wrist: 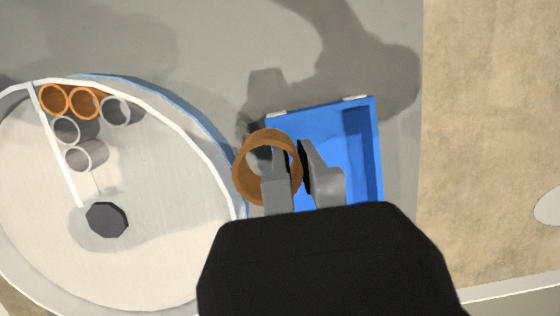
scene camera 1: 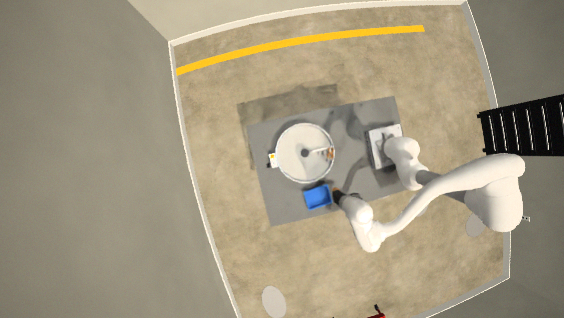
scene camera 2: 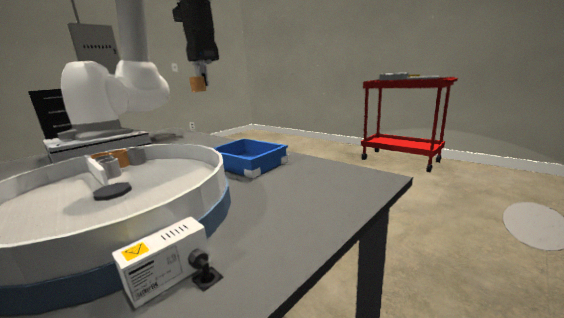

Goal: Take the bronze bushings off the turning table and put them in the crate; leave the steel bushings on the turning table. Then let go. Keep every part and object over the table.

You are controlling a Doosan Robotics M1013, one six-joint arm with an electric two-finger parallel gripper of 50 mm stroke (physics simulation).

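Pixels of known places: gripper, fingertip midpoint: (wrist: pixel 292 157) (scene camera 1: pixel 336 192) (scene camera 2: pixel 203 86); arm's base at its link origin: (scene camera 1: pixel 387 148) (scene camera 2: pixel 99 135).
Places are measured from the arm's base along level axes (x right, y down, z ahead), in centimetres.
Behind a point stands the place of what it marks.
Note:
My gripper (scene camera 1: pixel 338 194) {x -7.7, y -16.2, z 55.7 cm} (scene camera 2: pixel 202 79) {x -7.7, y -16.2, z 55.7 cm} (wrist: pixel 292 157) {x -7.7, y -16.2, z 55.7 cm} is shut on the wall of a bronze bushing (scene camera 2: pixel 197 84) {x -4.9, y -16.9, z 56.8 cm} (wrist: pixel 242 177) {x -4.7, y -17.8, z 55.4 cm}, held in the air above the crate's side nearer the turning table in the wrist view. The blue crate (scene camera 1: pixel 320 206) {x -18.3, y 1.6, z 66.9 cm} (scene camera 2: pixel 237 162) {x -3.8, y 3.1, z 68.7 cm} (wrist: pixel 378 150) {x -18.6, y 1.4, z 64.8 cm} stands beside the turning table (scene camera 1: pixel 292 167) {x 17.4, y 1.1, z 74.2 cm} (scene camera 2: pixel 165 200) {x 20.4, y 1.2, z 74.4 cm} (wrist: pixel 155 200) {x 14.4, y 1.1, z 61.4 cm}; no bushing shows in its visible part, and the gripper hides some of it. Two bronze bushings (wrist: pixel 42 100) {x 18.9, y -2.5, z 43.7 cm} (wrist: pixel 71 104) {x 15.5, y -2.6, z 45.5 cm} stand near the turning table's rim by the divider. Three steel bushings (wrist: pixel 135 114) {x 9.3, y -1.5, z 49.2 cm} (wrist: pixel 91 129) {x 16.4, y -0.6, z 48.8 cm} (wrist: pixel 101 150) {x 16.9, y -0.3, z 51.8 cm} stand close by.
A white divider (scene camera 2: pixel 96 169) {x 22.0, y -1.9, z 53.7 cm} (wrist: pixel 55 145) {x 20.5, y -2.6, z 49.0 cm} runs from the rim towards the dark hub (scene camera 2: pixel 112 191) {x 23.7, y 0.3, z 63.2 cm} (wrist: pixel 107 220) {x 22.8, y 0.3, z 61.7 cm}. A white drive box (scene camera 1: pixel 272 160) {x 28.0, y 0.7, z 85.2 cm} (scene camera 2: pixel 160 260) {x 29.3, y 2.1, z 86.5 cm} is on the turning table's far side from the robot base. A red cart (scene camera 2: pixel 410 84) stands on the floor beyond.

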